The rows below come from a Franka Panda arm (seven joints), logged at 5 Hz.
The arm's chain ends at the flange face. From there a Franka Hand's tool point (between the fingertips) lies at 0.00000 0.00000 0.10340 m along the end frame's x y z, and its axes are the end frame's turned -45 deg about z.
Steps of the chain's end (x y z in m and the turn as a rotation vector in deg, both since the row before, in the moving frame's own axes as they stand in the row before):
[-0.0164 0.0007 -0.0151 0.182 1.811 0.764]
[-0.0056 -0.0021 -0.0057 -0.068 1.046 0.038]
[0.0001 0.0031 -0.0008 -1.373 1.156 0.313]
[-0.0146 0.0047 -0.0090 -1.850 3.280 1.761]
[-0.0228 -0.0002 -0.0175 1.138 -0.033 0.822]
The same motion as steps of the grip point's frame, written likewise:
[-0.0096 -0.0090 -0.0152 -1.152 1.409 0.764]
[-0.0012 -0.0040 -0.0057 -0.788 0.692 0.038]
[-0.0024 0.0055 -0.0009 -1.788 -0.153 0.313]
[-0.0119 -0.0004 -0.0092 -3.627 1.011 1.761]
[-0.0146 -0.0177 -0.0175 0.828 0.781 0.822]

